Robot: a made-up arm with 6 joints.
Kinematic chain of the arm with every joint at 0, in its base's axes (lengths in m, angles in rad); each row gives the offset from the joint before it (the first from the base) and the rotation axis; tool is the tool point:
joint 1: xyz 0 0 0.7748 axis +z
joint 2: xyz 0.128 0 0 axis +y
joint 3: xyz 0 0 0.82 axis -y
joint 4: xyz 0 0 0.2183 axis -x
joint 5: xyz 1.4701 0 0 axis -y
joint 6: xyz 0.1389 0 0 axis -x
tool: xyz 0 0 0
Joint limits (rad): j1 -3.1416..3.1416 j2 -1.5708..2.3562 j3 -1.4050..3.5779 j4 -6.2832..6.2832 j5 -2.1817..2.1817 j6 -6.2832..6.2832
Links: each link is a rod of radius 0.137 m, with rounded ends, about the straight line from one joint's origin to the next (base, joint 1, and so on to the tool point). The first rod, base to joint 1, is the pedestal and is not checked.
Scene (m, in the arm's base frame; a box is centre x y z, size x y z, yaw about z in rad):
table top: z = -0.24
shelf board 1: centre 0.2 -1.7 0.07 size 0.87 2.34 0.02 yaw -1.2
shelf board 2: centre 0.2 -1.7 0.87 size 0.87 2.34 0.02 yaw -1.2
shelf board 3: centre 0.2 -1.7 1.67 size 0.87 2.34 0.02 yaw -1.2
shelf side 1: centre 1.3 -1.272 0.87 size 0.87 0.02 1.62 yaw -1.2
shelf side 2: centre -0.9 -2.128 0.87 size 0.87 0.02 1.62 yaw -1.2
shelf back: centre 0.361 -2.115 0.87 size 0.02 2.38 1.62 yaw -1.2
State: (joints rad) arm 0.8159 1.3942 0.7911 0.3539 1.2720 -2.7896
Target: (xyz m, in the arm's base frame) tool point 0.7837 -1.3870 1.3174
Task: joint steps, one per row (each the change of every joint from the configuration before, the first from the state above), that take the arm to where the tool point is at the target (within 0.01 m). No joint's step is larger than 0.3 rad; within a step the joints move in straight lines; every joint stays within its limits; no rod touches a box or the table.
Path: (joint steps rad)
1: -0.2022 -0.2563 -0.2794 0.0094 0.0825 0.0417
2: -0.2022 -0.2564 -0.2794 0.0094 0.0824 0.0417
3: -0.2022 -0.2563 -0.2795 0.0094 0.0825 0.0416
4: -0.2022 -0.2564 -0.2794 0.0094 0.0825 0.0417
5: -0.1989 -0.2563 -0.1586 -0.0243 0.0874 -0.0333
6: -0.1989 -0.2563 -0.1587 -0.0242 0.0875 -0.0334
7: -0.1988 -0.2563 -0.1586 -0.0242 0.0875 -0.0333
8: -0.1989 -0.2563 -0.1587 -0.0243 0.0875 -0.0334
9: -0.1989 -0.2563 -0.1587 -0.0242 0.0875 -0.0333
10: -0.0223 0.2266 0.1724 -0.0089 -0.0873 0.0000
11: -0.0223 0.2267 0.1723 -0.0089 -0.0874 0.0000
12: -0.0224 0.2267 0.1724 -0.0088 -0.0873 0.0000
13: -0.0223 0.2266 0.1723 -0.0089 -0.0873 0.0000

